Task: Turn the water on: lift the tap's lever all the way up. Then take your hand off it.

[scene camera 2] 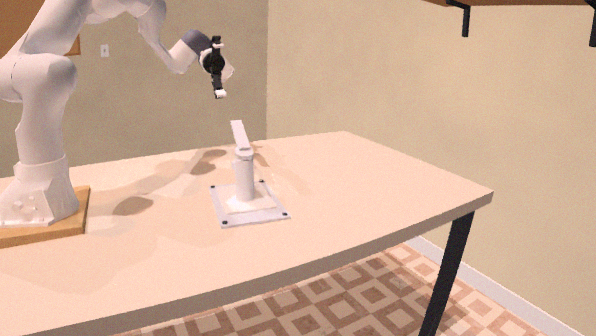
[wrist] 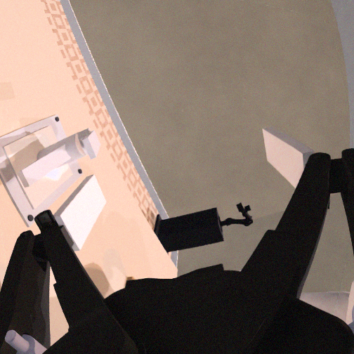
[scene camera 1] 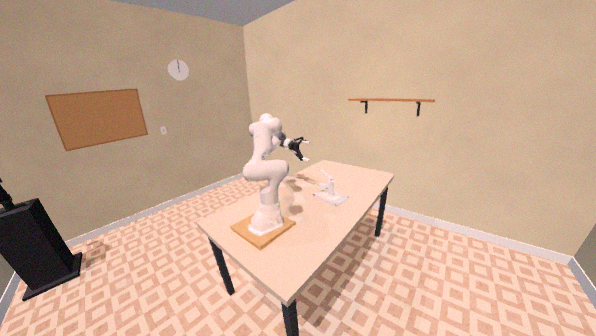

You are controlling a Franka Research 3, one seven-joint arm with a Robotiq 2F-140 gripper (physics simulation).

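The white tap (scene camera 1: 330, 188) (scene camera 2: 244, 179) (wrist: 50, 161) stands upright on a pale base plate (scene camera 2: 256, 219) on the table. Its lever (scene camera 1: 326, 175) (scene camera 2: 240, 135) (wrist: 91, 143) slants upward from the top of the column, its free end raised; in the wrist view it is strongly foreshortened. My gripper (scene camera 1: 307, 151) (scene camera 2: 220, 70) (wrist: 179, 166) is wide open and empty. It hangs above the tap and towards the robot's side, with a gap between its lower fingertip and the lever. Neither finger touches the tap.
The robot's base stands on a wooden board (scene camera 1: 262, 241) (scene camera 2: 75, 227) on the table (scene camera 1: 300, 280) (scene camera 2: 375, 235). A black cabinet (scene camera 1: 35, 250) (wrist: 192, 231) stands on the floor away from the table. A wall shelf (scene camera 1: 391, 100) hangs beyond the table's far end.
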